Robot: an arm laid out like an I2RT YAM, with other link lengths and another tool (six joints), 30 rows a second.
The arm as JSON. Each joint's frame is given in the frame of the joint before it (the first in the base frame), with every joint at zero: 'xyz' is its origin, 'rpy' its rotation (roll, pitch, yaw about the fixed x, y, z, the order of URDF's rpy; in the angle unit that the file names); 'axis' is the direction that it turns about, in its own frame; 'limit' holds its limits. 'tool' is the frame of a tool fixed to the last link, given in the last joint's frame.
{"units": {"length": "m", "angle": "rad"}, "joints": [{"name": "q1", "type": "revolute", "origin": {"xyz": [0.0, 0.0, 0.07], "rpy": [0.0, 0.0, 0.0]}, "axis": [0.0, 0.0, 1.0], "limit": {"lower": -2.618, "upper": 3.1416}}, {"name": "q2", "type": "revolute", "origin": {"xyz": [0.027, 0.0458, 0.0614], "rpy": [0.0, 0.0, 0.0]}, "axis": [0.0, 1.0, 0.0], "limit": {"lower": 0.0, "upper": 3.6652}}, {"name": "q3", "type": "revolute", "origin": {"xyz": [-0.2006, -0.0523, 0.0], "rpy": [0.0, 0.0, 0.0]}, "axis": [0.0, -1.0, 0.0], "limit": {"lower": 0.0, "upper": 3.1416}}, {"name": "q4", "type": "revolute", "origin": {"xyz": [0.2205, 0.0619, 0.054], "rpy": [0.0, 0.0, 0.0]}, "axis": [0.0, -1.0, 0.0], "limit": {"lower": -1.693, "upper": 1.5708}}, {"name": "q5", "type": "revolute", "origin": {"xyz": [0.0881, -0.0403, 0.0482], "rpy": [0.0, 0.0, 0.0]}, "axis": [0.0, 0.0, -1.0], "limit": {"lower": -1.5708, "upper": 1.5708}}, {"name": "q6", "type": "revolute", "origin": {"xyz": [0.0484, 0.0, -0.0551], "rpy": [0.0, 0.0, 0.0]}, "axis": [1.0, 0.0, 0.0], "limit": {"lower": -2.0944, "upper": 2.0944}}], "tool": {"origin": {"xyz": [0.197, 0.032, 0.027], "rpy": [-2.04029, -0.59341, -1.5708]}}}
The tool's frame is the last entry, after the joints.
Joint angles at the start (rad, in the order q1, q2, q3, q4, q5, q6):
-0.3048 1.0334 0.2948 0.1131 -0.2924 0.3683
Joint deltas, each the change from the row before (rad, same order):
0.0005 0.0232 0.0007 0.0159 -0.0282 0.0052
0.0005 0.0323 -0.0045 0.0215 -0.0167 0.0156
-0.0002 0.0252 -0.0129 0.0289 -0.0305 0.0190
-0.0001 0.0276 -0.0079 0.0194 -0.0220 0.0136
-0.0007 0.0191 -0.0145 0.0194 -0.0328 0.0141
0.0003 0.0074 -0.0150 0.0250 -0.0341 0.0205
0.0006 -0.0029 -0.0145 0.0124 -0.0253 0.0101
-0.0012 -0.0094 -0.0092 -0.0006 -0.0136 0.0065
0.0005 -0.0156 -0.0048 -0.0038 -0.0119 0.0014
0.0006 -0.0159 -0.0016 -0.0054 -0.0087 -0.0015
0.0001 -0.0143 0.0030 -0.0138 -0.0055 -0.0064
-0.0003 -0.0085 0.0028 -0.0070 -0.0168 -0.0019
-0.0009 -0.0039 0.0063 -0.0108 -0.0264 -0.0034
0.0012 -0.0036 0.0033 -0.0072 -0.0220 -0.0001
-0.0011 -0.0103 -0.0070 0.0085 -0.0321 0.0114
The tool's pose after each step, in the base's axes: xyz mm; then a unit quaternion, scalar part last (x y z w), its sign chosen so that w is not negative. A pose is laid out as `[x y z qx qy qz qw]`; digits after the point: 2 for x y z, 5 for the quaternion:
[411.96 -12.65 31.27 -0.71168 0.65639 -0.16754 0.18600]
[410.95 -8.75 24.18 -0.71185 0.65795 -0.15363 0.19176]
[409.16 -1.82 18.80 -0.71302 0.65639 -0.13866 0.20378]
[406.77 3.50 11.90 -0.71400 0.65627 -0.12356 0.21036]
[402.99 11.40 6.12 -0.71622 0.65338 -0.10678 0.22074]
[401.09 19.05 6.06 -0.71671 0.64928 -0.09508 0.23605]
[398.46 25.35 6.04 -0.71848 0.64473 -0.08705 0.24604]
[396.44 28.26 6.34 -0.71862 0.64317 -0.08223 0.25132]
[395.87 31.18 9.68 -0.72036 0.63910 -0.08220 0.25665]
[396.03 33.29 13.80 -0.72238 0.63483 -0.08451 0.26081]
[396.09 34.71 16.96 -0.72498 0.63107 -0.08660 0.26201]
[396.01 38.27 20.74 -0.72810 0.62528 -0.08535 0.26760]
[395.31 43.81 24.40 -0.73288 0.61716 -0.08033 0.27486]
[394.33 49.11 27.26 -0.73665 0.61029 -0.07517 0.28149]
[393.04 55.21 32.75 -0.73834 0.60240 -0.07002 0.29507]

